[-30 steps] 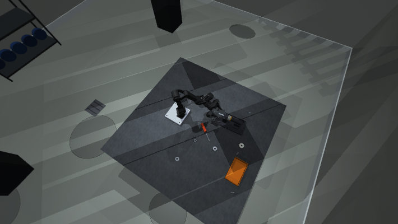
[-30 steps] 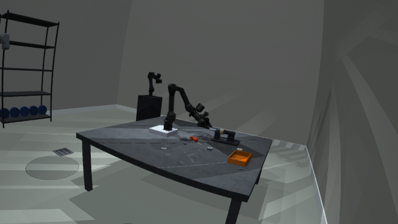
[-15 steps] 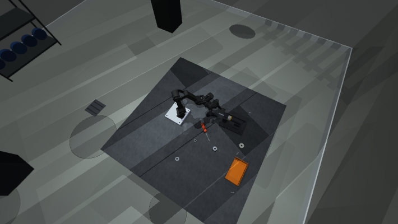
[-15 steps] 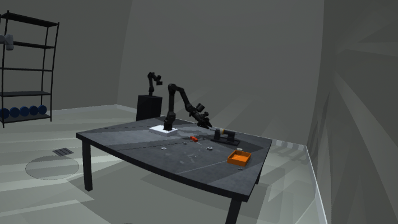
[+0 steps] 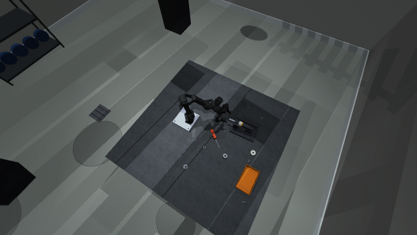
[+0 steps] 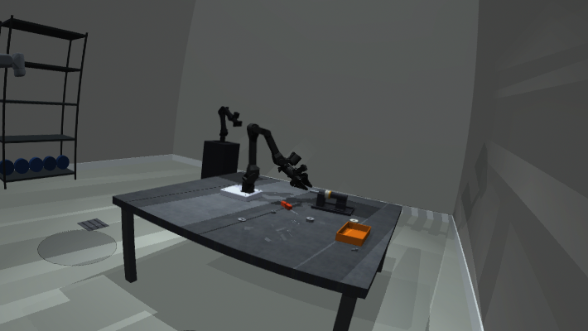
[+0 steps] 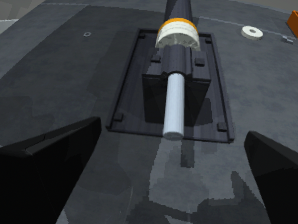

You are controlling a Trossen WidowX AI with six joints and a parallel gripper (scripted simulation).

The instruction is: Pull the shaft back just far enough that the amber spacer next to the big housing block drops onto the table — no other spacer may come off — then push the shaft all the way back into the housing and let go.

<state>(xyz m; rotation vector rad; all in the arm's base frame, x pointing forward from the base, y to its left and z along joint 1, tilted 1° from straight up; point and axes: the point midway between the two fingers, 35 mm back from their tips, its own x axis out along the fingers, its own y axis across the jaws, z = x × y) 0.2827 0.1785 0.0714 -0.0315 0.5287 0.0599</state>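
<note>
Now: gripper tip 7 cm short of the steel shaft and 1 cm above it. From my gripper tip the other things lie so: screwdriver: 2 cm behind, 20 cm to the right, 9 cm below; then amber spacer: 12 cm ahead, 1 cm to the left, 1 cm below; then cream spacer: 10 cm ahead, 1 cm below.
</note>
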